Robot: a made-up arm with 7 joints.
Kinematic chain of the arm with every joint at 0, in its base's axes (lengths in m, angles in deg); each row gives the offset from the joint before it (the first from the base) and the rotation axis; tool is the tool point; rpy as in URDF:
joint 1: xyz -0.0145 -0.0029 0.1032 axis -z
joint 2: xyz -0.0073 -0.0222 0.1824 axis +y
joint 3: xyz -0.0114 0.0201 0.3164 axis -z
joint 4: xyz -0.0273 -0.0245 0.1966 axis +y
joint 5: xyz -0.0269 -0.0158 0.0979 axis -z
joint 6: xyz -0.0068 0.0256 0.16 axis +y
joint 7: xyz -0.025 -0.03 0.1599 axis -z
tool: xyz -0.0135 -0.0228 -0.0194 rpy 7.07 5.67 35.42
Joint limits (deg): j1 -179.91..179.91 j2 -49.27..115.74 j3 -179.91..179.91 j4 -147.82..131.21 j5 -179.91..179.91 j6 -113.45..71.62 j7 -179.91..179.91
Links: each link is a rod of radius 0.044 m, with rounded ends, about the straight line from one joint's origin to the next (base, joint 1, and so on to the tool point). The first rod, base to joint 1, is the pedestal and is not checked.
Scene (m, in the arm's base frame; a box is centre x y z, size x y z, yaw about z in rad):
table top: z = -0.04
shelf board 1: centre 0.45 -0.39 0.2 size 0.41 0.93 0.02 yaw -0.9
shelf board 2: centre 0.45 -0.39 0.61 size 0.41 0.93 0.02 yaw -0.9
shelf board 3: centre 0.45 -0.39 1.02 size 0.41 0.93 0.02 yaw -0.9
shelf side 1: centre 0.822 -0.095 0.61 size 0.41 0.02 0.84 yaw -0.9
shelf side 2: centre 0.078 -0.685 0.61 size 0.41 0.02 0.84 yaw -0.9
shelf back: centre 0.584 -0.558 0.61 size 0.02 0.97 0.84 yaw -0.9
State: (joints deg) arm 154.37 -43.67 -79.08 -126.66 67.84 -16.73 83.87
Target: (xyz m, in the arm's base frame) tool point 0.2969 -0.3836 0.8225
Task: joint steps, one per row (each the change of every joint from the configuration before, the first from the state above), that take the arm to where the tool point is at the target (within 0.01 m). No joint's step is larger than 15 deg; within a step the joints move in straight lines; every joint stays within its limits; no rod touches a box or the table.
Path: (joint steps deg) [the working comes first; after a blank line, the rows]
Joints at the target: 47.24 8.54 -171.47 -74.07 69.92 20.80 86.64
Straight joint move there: clear.

1: -13.39 6.53 -11.55 6.57 0.26 4.69 0.35
2: -13.39 6.52 -11.55 6.58 0.26 4.69 0.34
3: -13.39 6.53 -11.55 6.57 0.26 4.69 0.35
4: -13.39 6.53 -11.55 6.58 0.26 4.70 0.35
5: -13.40 6.52 -11.55 6.57 0.26 4.69 0.34
6: -13.39 6.53 -11.55 6.57 0.26 4.69 0.35
7: -13.39 6.53 -11.55 6.58 0.26 4.69 0.35
8: -13.39 6.52 -11.54 6.57 0.26 4.69 0.34

